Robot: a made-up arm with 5 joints. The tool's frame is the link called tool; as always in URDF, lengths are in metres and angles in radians. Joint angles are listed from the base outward. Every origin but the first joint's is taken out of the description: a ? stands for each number. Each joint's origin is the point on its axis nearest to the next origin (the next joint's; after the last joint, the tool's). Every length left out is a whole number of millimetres.
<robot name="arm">
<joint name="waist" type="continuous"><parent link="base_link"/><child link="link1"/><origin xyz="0.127 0.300 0.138" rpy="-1.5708 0.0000 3.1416"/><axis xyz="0 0 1"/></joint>
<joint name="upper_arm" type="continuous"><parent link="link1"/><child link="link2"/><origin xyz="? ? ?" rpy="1.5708 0.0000 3.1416"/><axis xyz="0 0 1"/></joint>
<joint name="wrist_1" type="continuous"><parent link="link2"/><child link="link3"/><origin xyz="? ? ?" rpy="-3.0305 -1.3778 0.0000"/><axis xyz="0 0 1"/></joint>
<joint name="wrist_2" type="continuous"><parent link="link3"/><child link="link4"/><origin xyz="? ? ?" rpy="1.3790 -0.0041 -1.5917"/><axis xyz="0 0 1"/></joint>
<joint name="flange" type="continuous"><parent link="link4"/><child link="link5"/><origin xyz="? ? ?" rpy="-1.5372 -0.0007 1.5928"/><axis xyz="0 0 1"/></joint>
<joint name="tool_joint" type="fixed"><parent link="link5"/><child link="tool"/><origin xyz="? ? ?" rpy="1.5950 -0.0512 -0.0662"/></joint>
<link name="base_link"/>
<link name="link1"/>
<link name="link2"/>
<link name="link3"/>
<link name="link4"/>
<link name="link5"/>
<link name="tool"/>
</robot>
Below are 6 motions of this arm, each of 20 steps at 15 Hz.
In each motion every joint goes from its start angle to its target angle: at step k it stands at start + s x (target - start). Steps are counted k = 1, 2, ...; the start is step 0. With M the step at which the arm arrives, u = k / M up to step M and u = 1 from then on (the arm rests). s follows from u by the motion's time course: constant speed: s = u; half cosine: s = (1 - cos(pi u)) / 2; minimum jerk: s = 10 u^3 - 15 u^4 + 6 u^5.
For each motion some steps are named. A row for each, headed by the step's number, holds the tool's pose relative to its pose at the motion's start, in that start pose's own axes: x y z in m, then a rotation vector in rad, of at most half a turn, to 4 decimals.
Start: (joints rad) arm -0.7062 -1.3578 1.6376 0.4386 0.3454
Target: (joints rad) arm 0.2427 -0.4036 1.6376 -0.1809 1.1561
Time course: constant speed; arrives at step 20
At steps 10, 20:
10: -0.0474 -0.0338 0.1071 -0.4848 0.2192 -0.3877
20: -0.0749 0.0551 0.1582 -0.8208 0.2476 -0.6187

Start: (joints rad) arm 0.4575 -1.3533 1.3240 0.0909 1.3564
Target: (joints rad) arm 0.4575 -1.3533 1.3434 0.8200 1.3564
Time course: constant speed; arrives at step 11
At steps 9, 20:
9: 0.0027 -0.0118 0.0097 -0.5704 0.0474 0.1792
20: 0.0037 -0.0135 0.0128 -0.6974 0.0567 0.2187

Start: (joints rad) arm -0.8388 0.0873 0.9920 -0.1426 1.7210
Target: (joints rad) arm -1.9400 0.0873 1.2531 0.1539 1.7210
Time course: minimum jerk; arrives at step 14
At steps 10, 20:
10: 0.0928 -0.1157 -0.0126 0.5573 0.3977 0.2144
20: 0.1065 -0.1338 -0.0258 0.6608 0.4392 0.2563

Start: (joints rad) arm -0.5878 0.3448 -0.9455 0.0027 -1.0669
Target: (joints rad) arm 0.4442 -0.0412 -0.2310 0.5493 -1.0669
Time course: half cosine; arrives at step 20
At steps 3, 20:
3: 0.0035 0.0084 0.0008 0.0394 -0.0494 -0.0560
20: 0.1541 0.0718 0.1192 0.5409 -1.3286 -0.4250

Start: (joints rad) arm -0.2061 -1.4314 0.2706 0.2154 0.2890
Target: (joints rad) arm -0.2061 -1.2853 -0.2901 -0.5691 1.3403
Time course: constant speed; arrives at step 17
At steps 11, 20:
11: -0.0482 -0.0675 0.0358 0.0803 0.5897 -0.7829
20: -0.0743 -0.0979 0.0595 0.3247 0.7648 -1.1843

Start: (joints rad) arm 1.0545 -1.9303 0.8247 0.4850 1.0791
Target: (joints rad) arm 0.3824 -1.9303 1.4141 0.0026 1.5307
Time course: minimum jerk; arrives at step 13
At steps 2, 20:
2: -0.0002 0.0071 0.0051 0.0183 -0.0093 0.0206
20: -0.1770 0.2138 0.1753 0.4171 -0.0927 0.9928

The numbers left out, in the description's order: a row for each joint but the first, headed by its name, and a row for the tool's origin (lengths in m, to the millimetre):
upper_arm: 0.143 -0.174 0.000
wrist_1: 0.297 0.035 0.000
wrist_2: 0.201 -0.041 0.000
flange: 0.008 -0.018 0.000
tool: -0.009 0.009 0.000

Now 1 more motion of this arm.
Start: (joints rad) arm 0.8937 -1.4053 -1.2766 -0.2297 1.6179
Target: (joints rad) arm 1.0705 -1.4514 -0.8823 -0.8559 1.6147
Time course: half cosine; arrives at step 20
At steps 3, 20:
3: -0.0012 0.0045 -0.0011 0.0329 -0.0045 0.0131
20: -0.0285 0.0878 -0.0161 0.5869 -0.0104 0.2366

